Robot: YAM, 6 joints.
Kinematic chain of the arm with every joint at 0, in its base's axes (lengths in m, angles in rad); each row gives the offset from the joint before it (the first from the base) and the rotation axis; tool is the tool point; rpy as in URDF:
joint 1: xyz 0 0 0.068 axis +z
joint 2: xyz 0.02 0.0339 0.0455 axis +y
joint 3: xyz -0.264 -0.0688 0 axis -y
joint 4: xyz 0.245 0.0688 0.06 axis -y
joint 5: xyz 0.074 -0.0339 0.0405 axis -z
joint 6: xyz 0.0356 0 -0.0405 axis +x
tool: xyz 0 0 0 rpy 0 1.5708 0
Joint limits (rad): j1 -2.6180..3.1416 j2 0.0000..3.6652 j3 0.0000..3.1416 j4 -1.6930..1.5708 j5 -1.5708..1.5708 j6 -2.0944..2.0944
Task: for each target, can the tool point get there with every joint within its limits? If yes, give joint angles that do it. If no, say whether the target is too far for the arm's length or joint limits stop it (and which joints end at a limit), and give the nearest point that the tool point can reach.
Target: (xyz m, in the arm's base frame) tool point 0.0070 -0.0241 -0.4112
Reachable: no: joint limits stop it (at a limit: joint 2) | nearest point 0.0194 -0.0669 -0.3330 | short by 0.090 m
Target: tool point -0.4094 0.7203 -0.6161
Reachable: no: too far | nearest point -0.2474 0.4352 -0.2782 | short by 0.471 m
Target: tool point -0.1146 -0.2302 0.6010
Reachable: yes | joints -2.0119 1.4074 1.8010 0.3979 0.1510 0.9490
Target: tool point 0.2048 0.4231 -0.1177
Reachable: yes | joints 1.0557 3.0519 2.1131 -0.7079 -1.0132 0.7915
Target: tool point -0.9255 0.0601 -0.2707
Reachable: no: too far | nearest point -0.5951 0.0386 -0.1305 | short by 0.360 m
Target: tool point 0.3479 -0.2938 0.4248
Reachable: yes | joints 2.5161 0.2755 2.4853 -0.3224 -1.3231 1.4501
